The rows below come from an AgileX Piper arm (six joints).
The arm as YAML. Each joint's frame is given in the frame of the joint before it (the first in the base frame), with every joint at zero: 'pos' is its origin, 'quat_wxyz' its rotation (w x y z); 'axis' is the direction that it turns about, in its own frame. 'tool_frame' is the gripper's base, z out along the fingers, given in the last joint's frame.
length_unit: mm
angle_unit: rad
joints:
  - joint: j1
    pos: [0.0, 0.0, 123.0]
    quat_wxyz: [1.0, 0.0, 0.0, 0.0]
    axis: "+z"
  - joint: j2
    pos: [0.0, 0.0, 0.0]
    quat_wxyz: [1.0, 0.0, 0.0, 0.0]
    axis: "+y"
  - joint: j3
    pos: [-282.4, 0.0, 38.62]
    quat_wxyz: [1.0, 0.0, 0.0, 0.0]
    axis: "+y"
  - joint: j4
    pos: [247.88, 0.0, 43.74]
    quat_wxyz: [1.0, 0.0, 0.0, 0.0]
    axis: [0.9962, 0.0, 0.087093]
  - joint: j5
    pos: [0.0, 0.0, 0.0]
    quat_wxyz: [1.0, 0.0, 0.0, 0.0]
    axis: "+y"
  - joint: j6
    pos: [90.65, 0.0, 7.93]
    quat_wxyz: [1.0, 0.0, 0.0, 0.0]
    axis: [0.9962, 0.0, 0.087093]
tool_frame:
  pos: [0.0, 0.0, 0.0]
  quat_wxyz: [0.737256, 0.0, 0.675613, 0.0]
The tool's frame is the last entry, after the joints.
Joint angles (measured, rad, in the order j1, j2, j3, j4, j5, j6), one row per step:
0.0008 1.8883 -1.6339 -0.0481 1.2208 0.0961
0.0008 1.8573 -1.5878 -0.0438 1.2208 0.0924
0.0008 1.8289 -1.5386 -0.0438 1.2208 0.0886
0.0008 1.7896 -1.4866 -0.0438 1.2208 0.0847
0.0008 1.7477 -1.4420 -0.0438 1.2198 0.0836
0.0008 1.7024 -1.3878 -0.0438 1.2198 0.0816
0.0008 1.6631 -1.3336 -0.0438 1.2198 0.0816
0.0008 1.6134 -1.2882 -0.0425 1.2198 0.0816
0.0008 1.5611 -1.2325 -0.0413 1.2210 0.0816
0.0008 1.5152 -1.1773 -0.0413 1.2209 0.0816
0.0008 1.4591 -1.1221 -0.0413 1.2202 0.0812
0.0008 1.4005 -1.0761 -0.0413 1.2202 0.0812
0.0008 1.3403 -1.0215 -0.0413 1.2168 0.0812
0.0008 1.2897 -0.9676 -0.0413 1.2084 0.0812
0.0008 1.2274 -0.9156 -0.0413 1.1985 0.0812
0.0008 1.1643 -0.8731 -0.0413 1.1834 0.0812
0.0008 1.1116 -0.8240 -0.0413 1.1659 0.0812
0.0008 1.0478 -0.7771 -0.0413 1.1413 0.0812
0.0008 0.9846 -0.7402 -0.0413 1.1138 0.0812
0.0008 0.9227 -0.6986 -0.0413 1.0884 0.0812
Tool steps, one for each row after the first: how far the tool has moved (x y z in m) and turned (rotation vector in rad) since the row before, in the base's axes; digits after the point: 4 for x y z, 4 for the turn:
-0.0097 0.0004 -0.0003 0.0036 0.0153 0.0029
-0.0098 0.0000 -0.0023 -0.0006 0.0210 0.0037
-0.0120 0.0000 0.0008 -0.0006 0.0129 0.0039
-0.0115 0.0000 0.0032 -0.0001 0.0017 0.0011
-0.0135 0.0000 0.0014 -0.0003 0.0090 0.0020
-0.0128 0.0000 -0.0011 0.0000 0.0149 0.0000
-0.0133 0.0001 0.0040 0.0013 -0.0043 -0.0003
-0.0153 0.0001 0.0014 0.0012 0.0046 -0.0003
-0.0142 0.0000 -0.0010 0.0000 0.0092 0.0000
-0.0158 0.0000 0.0011 0.0000 -0.0016 0.0004
-0.0151 0.0000 0.0032 0.0000 -0.0126 0.0000
-0.0161 0.0000 0.0004 0.0000 -0.0090 0.0001
-0.0140 0.0000 -0.0025 0.0001 -0.0051 0.0003
-0.0153 0.0000 -0.0003 0.0001 -0.0202 0.0004
-0.0136 0.0000 0.0014 0.0002 -0.0357 0.0006
-0.0124 0.0000 -0.0031 0.0002 -0.0211 0.0007
-0.0129 0.0000 -0.0012 0.0002 -0.0415 0.0010
-0.0112 0.0000 0.0006 0.0002 -0.0538 0.0011
-0.0114 0.0000 -0.0017 0.0002 -0.0457 0.0010

